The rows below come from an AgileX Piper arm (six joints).
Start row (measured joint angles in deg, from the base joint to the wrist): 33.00 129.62 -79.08 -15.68 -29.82 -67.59
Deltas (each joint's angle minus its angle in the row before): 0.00 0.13 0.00 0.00 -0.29 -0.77; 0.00 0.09 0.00 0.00 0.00 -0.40; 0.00 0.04 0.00 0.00 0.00 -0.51; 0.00 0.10 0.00 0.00 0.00 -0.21; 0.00 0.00 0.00 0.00 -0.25 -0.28; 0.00 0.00 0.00 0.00 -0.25 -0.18; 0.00 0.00 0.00 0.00 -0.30 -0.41; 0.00 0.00 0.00 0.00 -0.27 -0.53; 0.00 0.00 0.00 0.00 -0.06 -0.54; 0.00 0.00 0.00 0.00 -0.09 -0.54; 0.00 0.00 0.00 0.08 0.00 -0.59; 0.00 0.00 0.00 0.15 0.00 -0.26; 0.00 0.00 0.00 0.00 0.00 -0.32; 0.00 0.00 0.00 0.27 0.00 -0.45; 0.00 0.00 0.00 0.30 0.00 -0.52
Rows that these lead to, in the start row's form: 33.00 129.75 -79.08 -15.68 -30.11 -68.36; 33.00 129.84 -79.08 -15.68 -30.11 -68.76; 33.00 129.88 -79.08 -15.68 -30.11 -69.27; 33.00 129.98 -79.08 -15.68 -30.11 -69.48; 33.00 129.98 -79.08 -15.68 -30.36 -69.76; 33.00 129.98 -79.08 -15.68 -30.61 -69.94; 33.00 129.98 -79.08 -15.68 -30.91 -70.35; 33.00 129.98 -79.08 -15.68 -31.18 -70.88; 33.00 129.98 -79.08 -15.68 -31.24 -71.42; 33.00 129.98 -79.08 -15.68 -31.33 -71.96; 33.00 129.98 -79.08 -15.60 -31.33 -72.55; 33.00 129.98 -79.08 -15.45 -31.33 -72.81; 33.00 129.98 -79.08 -15.45 -31.33 -73.13; 33.00 129.98 -79.08 -15.18 -31.33 -73.58; 33.00 129.98 -79.08 -14.88 -31.33 -74.10
